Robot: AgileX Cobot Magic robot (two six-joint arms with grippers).
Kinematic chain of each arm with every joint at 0, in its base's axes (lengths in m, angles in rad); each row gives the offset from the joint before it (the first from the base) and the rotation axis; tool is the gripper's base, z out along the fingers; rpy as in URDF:
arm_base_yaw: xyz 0 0 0.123 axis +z
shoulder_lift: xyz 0 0 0 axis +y
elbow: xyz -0.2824 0 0.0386 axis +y
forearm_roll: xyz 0.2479 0 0.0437 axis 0.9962 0 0.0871
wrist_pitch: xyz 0 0 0 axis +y
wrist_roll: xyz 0.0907 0 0.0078 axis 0.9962 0 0.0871
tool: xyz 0 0 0 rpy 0 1.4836 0
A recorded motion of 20 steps. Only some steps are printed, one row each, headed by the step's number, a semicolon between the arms.
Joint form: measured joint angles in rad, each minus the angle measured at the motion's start. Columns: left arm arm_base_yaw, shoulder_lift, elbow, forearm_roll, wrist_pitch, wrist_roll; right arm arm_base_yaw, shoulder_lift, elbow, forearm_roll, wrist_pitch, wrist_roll.
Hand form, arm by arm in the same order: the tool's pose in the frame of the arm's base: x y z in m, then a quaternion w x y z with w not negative. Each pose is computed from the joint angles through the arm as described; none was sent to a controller.
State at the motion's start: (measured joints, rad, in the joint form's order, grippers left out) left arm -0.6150 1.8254 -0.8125 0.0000 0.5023 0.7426; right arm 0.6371 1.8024 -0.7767 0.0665 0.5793 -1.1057
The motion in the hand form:
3: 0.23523 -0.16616 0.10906 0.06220 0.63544 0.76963 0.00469; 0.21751 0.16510 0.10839 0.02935 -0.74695 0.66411 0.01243
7: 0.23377 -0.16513 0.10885 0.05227 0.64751 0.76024 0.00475; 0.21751 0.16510 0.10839 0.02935 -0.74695 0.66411 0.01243
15: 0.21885 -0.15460 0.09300 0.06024 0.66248 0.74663 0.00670; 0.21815 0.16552 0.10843 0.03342 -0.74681 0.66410 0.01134
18: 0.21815 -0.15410 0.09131 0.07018 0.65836 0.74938 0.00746; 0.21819 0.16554 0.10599 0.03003 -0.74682 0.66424 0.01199
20: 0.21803 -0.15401 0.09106 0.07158 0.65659 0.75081 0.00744; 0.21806 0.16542 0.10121 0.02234 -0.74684 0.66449 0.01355
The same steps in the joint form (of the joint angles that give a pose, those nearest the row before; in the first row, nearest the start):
3: 0.0000 0.0000 0.0000 0.0000 0.0180 0.0228; 0.0000 0.0016 0.0000 0.0000 0.0000 0.0000
7: 0.0000 0.0000 0.0000 0.0000 0.0378 0.0534; 0.0000 0.0016 0.0000 0.0000 0.0000 0.0000
15: 0.0000 0.0000 0.1010 0.0000 -0.0795 0.0939; 0.0000 0.0016 0.0000 0.0000 -0.0084 0.0000
18: 0.0000 0.0000 0.1141 0.0000 -0.1125 0.0841; 0.0000 0.0106 0.0000 0.0000 -0.0105 0.0000
20: 0.0000 0.0000 0.1160 0.0000 -0.1173 0.0795; 0.0000 0.0281 0.0000 0.0000 -0.0123 0.0000

